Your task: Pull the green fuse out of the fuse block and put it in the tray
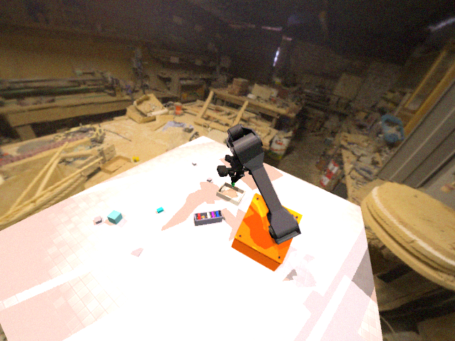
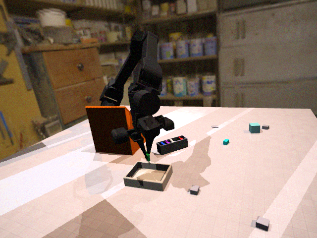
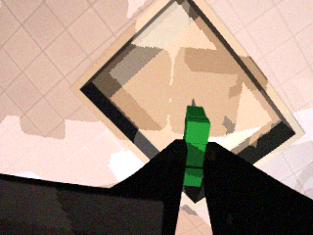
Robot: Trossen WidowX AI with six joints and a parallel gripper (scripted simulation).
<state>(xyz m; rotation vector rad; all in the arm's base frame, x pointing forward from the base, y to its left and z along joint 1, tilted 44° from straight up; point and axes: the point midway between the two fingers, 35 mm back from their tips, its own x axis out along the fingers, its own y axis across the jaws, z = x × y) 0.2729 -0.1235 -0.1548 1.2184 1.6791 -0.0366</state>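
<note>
Right now my gripper tip is 10 mm above the green fuse. The rest, counted from my gripper tip: tray 90 mm below.
</note>
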